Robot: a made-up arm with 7 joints.
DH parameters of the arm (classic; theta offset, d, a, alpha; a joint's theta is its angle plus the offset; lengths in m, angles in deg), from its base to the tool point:
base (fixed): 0 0.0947 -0.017 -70
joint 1: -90 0.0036 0.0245 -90
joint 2: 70 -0.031 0.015 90
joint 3: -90 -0.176 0.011 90
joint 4: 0 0.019 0.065 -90
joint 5: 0 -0.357 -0.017 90
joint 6: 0 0.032 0.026 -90
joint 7: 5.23 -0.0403 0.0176 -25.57
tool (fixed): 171.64 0.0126 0 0
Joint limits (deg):
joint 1: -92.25..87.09
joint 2: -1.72..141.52
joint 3: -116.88..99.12
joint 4: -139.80..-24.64
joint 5: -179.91..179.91
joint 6: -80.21..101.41
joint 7: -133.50..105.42
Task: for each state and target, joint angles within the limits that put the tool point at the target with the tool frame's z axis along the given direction. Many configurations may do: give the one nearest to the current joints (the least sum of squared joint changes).
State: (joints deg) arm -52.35 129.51 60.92 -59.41 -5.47 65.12 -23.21
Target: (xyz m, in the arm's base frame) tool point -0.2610 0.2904 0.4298 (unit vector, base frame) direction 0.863 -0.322 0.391
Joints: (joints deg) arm -47.15 138.14 48.63 -29.68 -30.49 88.17 -4.08
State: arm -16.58 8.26 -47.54 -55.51 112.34 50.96 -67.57
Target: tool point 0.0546 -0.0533 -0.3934 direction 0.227 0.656 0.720
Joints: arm -8.49 7.66 -58.15 -35.59 110.47 62.90 -71.24
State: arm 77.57 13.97 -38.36 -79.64 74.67 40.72 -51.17
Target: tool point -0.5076 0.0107 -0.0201 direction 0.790 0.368 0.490
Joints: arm 87.09 27.03 -31.40 -42.47 89.39 46.81 -85.24
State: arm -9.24 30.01 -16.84 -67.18 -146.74 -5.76 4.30
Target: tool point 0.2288 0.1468 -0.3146 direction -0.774 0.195 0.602
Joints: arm -3.03 20.18 0.46 -47.95 -157.62 -13.25 15.19
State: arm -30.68 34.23 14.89 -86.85 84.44 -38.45 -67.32
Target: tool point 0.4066 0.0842 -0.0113 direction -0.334 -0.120 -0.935
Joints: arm -18.97 43.34 -17.11 -89.63 54.61 -43.63 -82.35
